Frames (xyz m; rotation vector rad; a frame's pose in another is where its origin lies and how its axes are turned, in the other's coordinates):
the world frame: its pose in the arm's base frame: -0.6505 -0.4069 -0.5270 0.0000 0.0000 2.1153
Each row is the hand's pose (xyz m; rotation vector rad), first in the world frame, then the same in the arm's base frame.
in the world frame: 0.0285 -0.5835 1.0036 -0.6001 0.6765 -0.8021
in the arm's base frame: -0.1661 -0.0803 0.4766 -0.9142 -0.1972 1.1698
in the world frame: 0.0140 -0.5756 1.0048 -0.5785 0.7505 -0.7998
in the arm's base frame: -0.1654 -0.0968 0.4778 -0.9691 -0.1401 1.1580
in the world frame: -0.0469 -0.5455 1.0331 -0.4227 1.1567 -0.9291
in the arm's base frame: -0.1596 -0.1645 0.5061 -1.2149 0.1995 0.9259
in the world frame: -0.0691 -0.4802 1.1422 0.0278 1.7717 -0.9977
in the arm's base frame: -0.2040 -0.2173 0.6152 -1.4701 0.8590 0.5826
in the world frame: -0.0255 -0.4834 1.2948 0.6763 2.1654 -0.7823
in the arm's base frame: -0.2238 -0.1783 0.7678 -1.4977 1.5919 0.4135
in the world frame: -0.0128 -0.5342 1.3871 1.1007 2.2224 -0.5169
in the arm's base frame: -0.1869 -0.1411 0.8601 -1.3840 2.0326 0.4352
